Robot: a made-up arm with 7 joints. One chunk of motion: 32 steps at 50 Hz.
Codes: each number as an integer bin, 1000 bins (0 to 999) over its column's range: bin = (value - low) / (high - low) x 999, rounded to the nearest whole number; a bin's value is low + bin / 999 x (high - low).
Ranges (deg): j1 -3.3..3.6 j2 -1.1..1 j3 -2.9..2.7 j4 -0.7..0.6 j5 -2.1..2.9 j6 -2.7..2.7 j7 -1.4..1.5
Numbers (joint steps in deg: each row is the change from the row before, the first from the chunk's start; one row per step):
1: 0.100 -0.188 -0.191 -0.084 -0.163 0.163 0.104
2: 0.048 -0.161 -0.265 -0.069 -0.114 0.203 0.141
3: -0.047 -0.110 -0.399 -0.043 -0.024 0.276 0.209
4: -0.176 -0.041 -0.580 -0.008 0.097 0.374 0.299
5: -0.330 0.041 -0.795 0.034 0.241 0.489 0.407
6: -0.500 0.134 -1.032 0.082 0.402 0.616 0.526
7: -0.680 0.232 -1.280 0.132 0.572 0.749 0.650
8: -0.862 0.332 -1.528 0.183 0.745 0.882 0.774
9: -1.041 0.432 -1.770 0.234 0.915 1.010 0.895
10: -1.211 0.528 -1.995 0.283 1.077 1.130 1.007
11: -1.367 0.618 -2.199 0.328 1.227 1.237 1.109
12: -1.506 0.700 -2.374 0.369 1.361 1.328 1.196
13: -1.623 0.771 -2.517 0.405 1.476 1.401 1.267
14: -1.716 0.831 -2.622 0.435 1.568 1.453 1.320
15: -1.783 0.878 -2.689 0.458 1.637 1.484 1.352
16: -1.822 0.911 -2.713 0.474 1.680 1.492 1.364
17: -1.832 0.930 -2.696 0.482 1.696 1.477 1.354
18: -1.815 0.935 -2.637 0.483 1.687 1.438 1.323
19: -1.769 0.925 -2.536 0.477 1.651 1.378 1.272
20: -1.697 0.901 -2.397 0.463 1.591 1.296 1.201
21: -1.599 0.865 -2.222 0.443 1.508 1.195 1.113
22: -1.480 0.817 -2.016 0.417 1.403 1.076 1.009
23: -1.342 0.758 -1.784 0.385 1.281 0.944 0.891
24: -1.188 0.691 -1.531 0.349 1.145 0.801 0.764
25: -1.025 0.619 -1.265 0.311 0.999 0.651 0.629
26: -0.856 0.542 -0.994 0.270 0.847 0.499 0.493
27: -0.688 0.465 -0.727 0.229 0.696 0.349 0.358
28: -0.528 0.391 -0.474 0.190 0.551 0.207 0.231
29: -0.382 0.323 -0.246 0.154 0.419 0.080 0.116
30: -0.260 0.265 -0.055 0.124 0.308 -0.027 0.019
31: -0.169 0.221 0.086 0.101 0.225 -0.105 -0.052
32: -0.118 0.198 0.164 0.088 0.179 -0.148 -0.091
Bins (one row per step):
1: 492 434 483 473 387 530 518
2: 485 447 470 485 397 537 531
3: 471 471 446 505 415 551 554
4: 452 504 414 532 439 569 585
5: 430 543 376 564 468 590 622
6: 405 587 333 601 500 613 663
7: 379 634 289 639 534 638 706
8: 353 681 245 679 568 663 749
9: 327 729 202 718 602 686 791
10: 302 774 161 755 635 709 829
11: 280 817 125 790 665 728 864
12: 260 856 94 821 692 745 894
13: 243 890 68 849 714 759 919
14: 229 919 50 872 733 768 937
15: 220 941 38 890 747 774 948
16: 214 957 33 902 755 776 952
17: 213 966 36 908 758 773 949
18: 215 968 47 909 757 766 938
19: 222 963 65 904 749 754 920
20: 232 952 90 894 737 739 896
21: 246 935 121 878 721 721 866
22: 264 912 158 858 700 699 830
23: 283 884 199 834 676 674 789
24: 306 852 244 806 648 648 745
25: 329 818 292 777 619 620 699
26: 354 781 340 745 589 592 652
27: 378 744 388 714 559 564 606
28: 401 709 433 684 530 538 562
29: 422 677 473 656 503 514 522
30: 440 649 508 633 481 495 489
31: 453 628 533 616 465 480 464
32: 461 617 547 606 455 472 451

